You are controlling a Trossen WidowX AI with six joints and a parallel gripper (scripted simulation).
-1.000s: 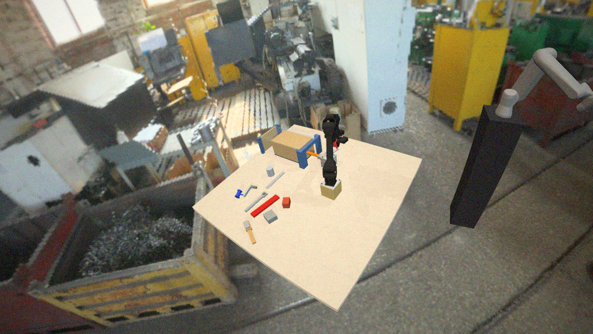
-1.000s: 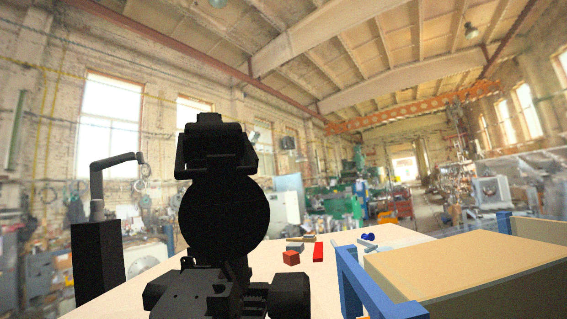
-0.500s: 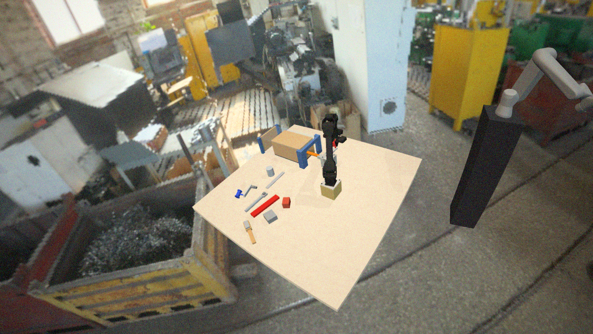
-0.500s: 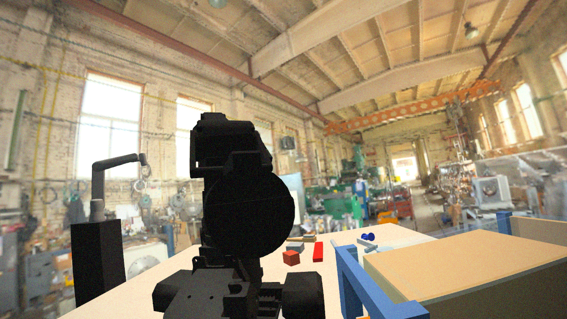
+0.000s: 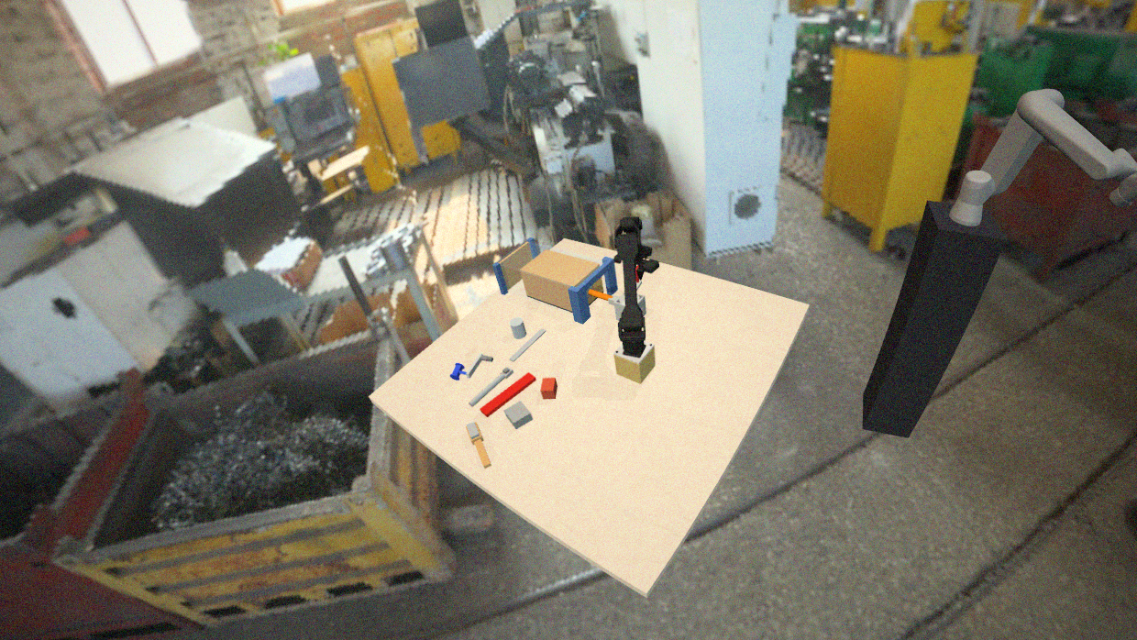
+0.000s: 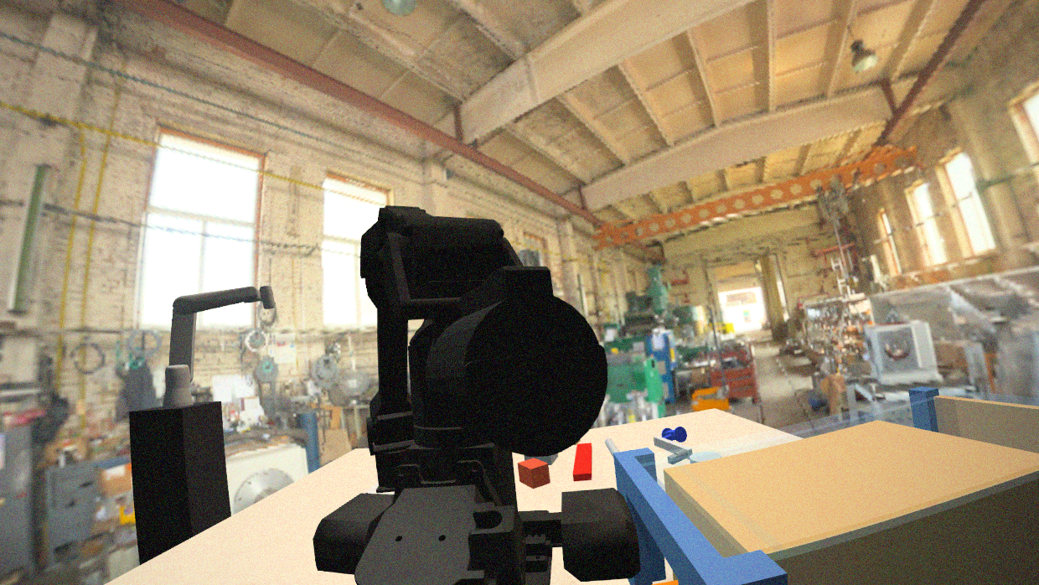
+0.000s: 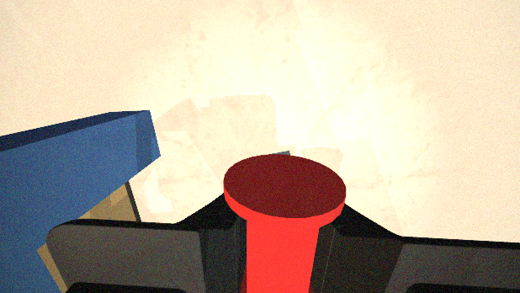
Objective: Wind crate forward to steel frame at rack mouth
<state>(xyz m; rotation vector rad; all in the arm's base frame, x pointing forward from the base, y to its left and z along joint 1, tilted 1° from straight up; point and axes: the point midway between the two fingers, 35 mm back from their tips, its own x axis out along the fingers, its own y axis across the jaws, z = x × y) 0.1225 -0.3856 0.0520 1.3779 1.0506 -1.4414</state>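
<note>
Right now the blue steel frame is 16 cm ahead of my gripper tip, 7 cm to the left of it and 1 cm below it. Also, from my gripper tip: red-knobbed winch handle (4 cm to the left, 1 cm below); red knob (2 cm above, 1 cm to the left); grey winch (10 cm to the left, 8 cm below, 1 cm behind).
</note>
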